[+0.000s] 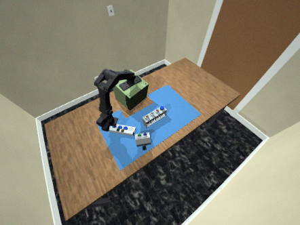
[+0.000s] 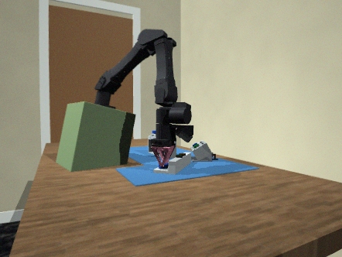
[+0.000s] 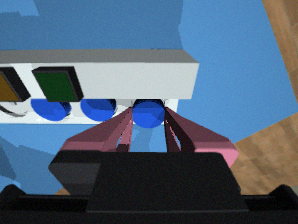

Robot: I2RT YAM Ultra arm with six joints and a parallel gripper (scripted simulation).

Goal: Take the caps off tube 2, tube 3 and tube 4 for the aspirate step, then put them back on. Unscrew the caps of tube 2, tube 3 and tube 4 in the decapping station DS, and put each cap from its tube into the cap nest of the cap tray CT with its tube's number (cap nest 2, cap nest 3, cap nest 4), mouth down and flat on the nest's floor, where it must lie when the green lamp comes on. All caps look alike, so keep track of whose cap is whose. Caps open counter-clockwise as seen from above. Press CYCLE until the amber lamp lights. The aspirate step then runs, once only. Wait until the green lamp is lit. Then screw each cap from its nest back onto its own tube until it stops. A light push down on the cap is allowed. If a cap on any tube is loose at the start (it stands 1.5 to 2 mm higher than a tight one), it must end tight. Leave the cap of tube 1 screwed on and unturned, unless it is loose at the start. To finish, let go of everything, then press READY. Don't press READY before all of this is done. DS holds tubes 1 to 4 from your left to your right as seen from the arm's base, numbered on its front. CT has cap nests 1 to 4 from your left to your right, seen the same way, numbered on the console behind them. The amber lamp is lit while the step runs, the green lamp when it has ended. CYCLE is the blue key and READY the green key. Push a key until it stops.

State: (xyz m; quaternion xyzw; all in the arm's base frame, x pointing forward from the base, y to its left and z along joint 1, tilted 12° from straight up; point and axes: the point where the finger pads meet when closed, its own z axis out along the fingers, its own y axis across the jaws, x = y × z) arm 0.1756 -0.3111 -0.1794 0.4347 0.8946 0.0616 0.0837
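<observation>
Right now the green key is 240 mm ahead of my hand, 110 mm to the left of it and 40 mm above it. The rest, counted from my hand: blue cycle key (260 mm ahead, 140 mm to the left, 40 mm above); then key box (260 mm ahead, 120 mm to the left, 20 mm above).
</observation>
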